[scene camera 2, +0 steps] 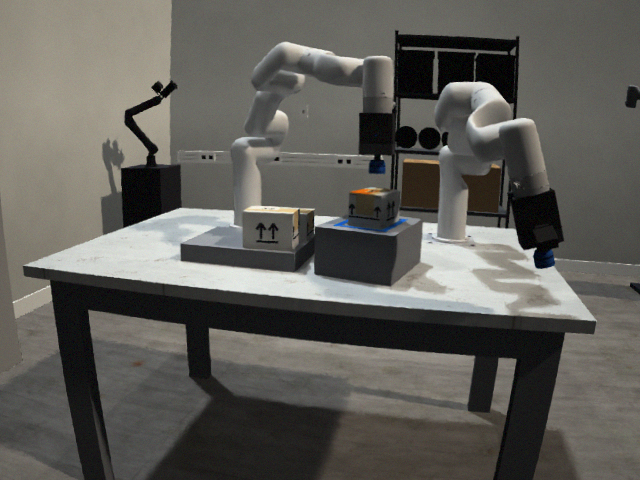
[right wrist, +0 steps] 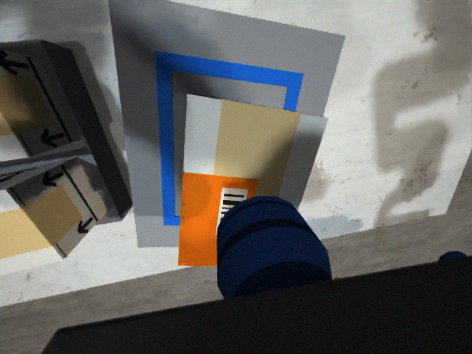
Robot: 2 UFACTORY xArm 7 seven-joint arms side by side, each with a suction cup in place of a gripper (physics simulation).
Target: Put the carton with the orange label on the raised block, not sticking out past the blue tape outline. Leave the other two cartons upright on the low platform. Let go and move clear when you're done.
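Frame: origin at the left arm's base, x back, y right, z up, level; metres.
Seen in the pictures: left hand at its tool point: (scene camera 2: pixel 545 265); right hand at its tool point: (scene camera 2: pixel 377 173) (right wrist: pixel 260 234); left arm's base at its link origin: (scene camera 2: pixel 450 239).
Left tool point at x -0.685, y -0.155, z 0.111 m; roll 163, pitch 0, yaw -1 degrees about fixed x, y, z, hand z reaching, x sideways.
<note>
Pixels of each thing's top centre, then the offset from my left tool point to it. Level surfaces: height alone.
- carton with the orange label, top centre: (right wrist: pixel 244 201) (scene camera 2: pixel 375 191) dx +0.273, dy +0.378, dz +0.091 m
- raised block at its top centre: (right wrist: pixel 225 158) (scene camera 2: pixel 372 222) dx +0.280, dy +0.383, dz +0.009 m
- low platform at its top centre: (scene camera 2: pixel 251 238) dx +0.313, dy +0.717, dz -0.063 m
- white table at its surface level: dz -0.111 m
The carton with the orange label (scene camera 2: pixel 373 210) (right wrist: pixel 255 142) stands upright on the raised block (scene camera 2: pixel 353 256) (right wrist: pixel 230 35). Blue tape (scene camera 2: pixel 403 223) (right wrist: pixel 166 145) shows beside its base; the carton hides part of the outline in the right wrist view. My right gripper (scene camera 2: pixel 377 167) (right wrist: pixel 273 245), a blue suction cup, is open and hangs above the carton with a visible gap. The other two cartons, one in front (scene camera 2: pixel 269 229) (right wrist: pixel 57 215) and one behind (scene camera 2: pixel 307 223) (right wrist: pixel 27 102), stand upright on the low platform (scene camera 2: pixel 206 249) (right wrist: pixel 97 145). My left gripper (scene camera 2: pixel 544 258) is open at the right, away from the cartons.
The low platform stands left of the raised block on the white table (scene camera 2: pixel 155 279) (right wrist: pixel 400 195), with a narrow gap between them. A black shelf rack (scene camera 2: pixel 457 40) holding dark bins and a brown box stands behind. A black pedestal (scene camera 2: pixel 150 193) with a small arm stands at the back left.
</note>
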